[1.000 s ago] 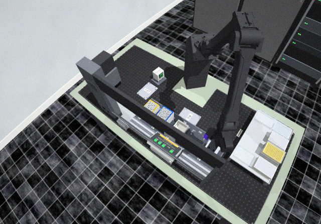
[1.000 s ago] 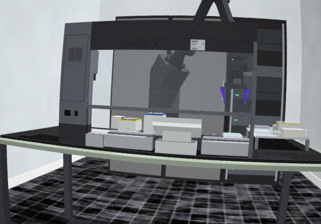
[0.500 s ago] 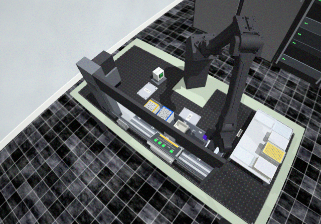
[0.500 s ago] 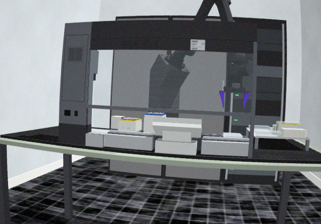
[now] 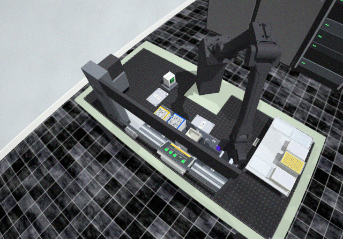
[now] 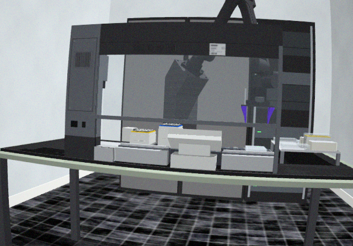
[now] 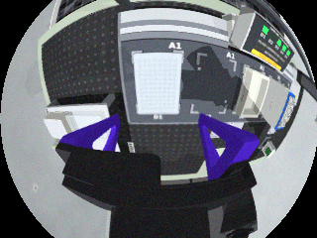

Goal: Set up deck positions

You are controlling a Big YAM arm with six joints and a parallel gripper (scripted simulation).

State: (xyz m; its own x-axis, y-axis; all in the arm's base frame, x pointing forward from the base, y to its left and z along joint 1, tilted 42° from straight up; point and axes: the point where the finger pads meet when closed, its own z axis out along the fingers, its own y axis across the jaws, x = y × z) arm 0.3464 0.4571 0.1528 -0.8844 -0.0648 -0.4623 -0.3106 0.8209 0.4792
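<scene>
My hand is 11 cm above the clear plate lid. Round my hand: blue-rimmed tip rack (34 cm to the right, 13 cm ahead, 6 cm below); then white reservoir (23 cm to the right, 12 cm below, 8 cm ahead); then sample plate (12 cm below).
</scene>
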